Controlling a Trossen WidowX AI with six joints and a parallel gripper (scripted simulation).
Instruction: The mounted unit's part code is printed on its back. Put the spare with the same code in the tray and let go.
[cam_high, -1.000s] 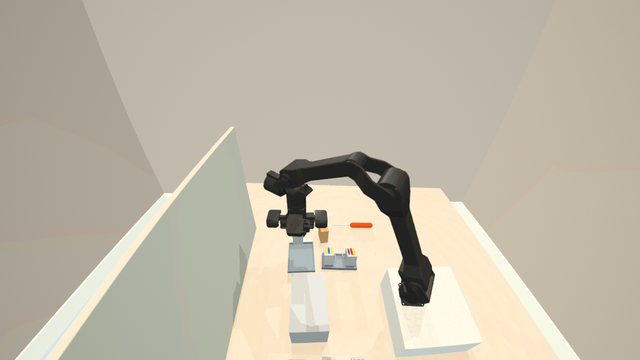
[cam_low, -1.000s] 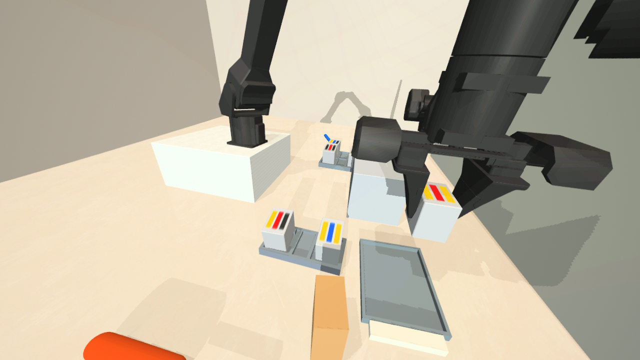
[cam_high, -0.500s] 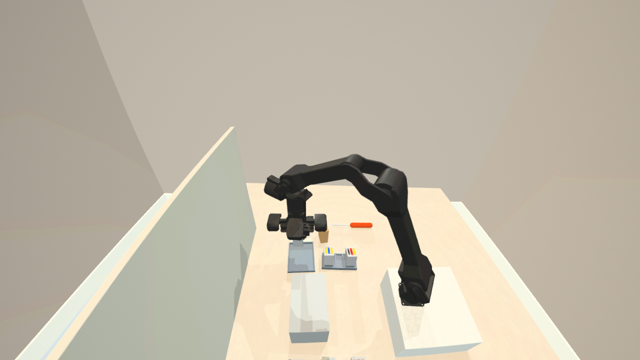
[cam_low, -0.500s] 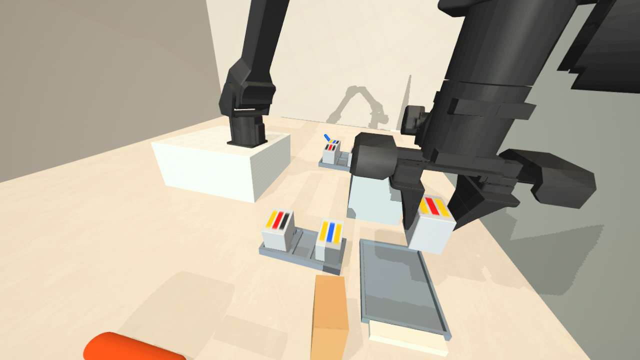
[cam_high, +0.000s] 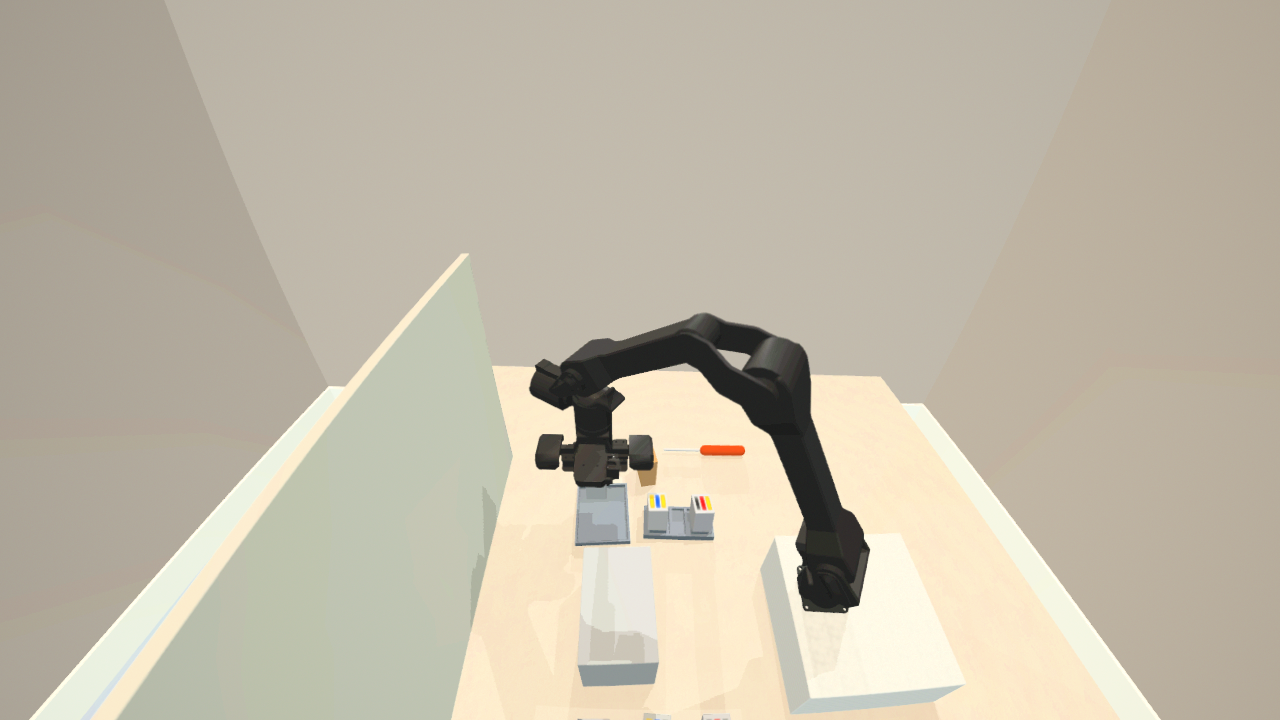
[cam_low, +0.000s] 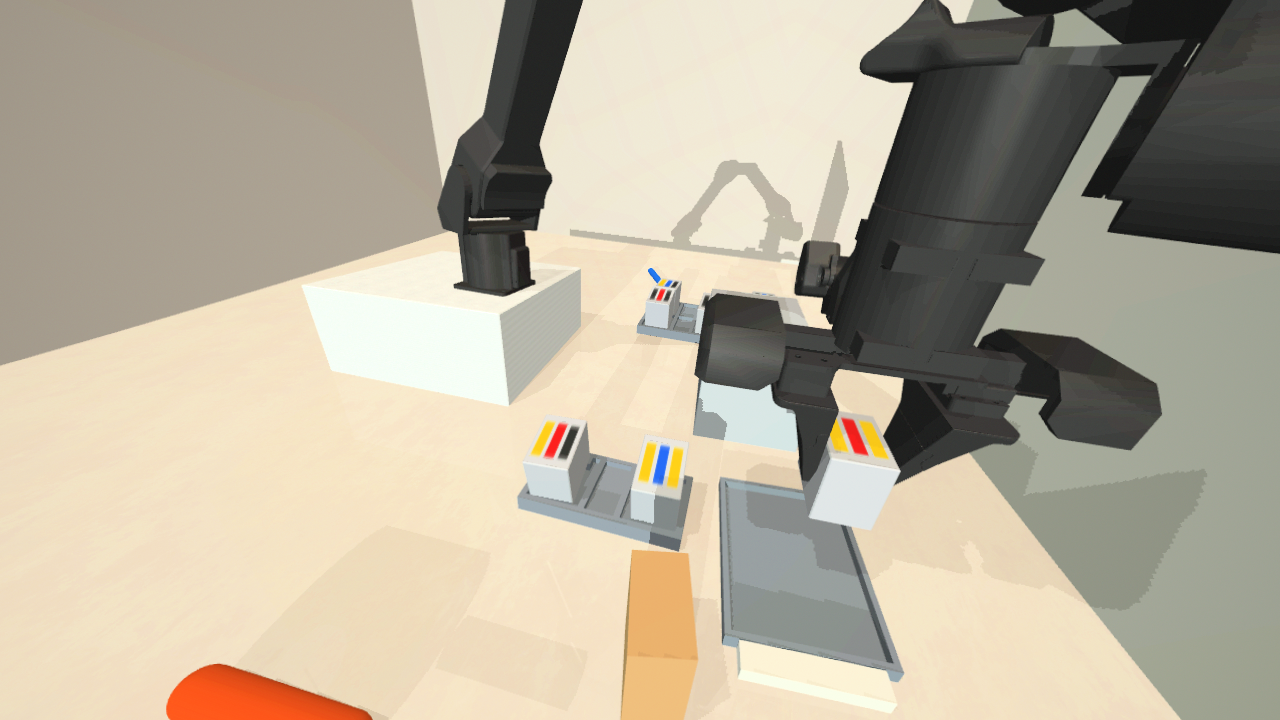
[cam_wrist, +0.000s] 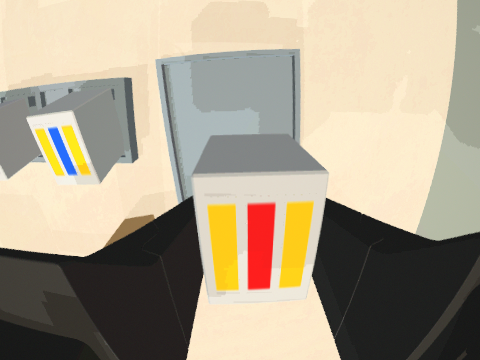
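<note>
My gripper tip is now 1 cm past the grey tray and 8 cm above it. Round my gripper tip: tan block (8 cm behind, 10 cm to the right, 5 cm below); then grey rack (15 cm behind, 1 cm to the left, 8 cm below); then spare (19 cm behind, 4 cm below).
</note>
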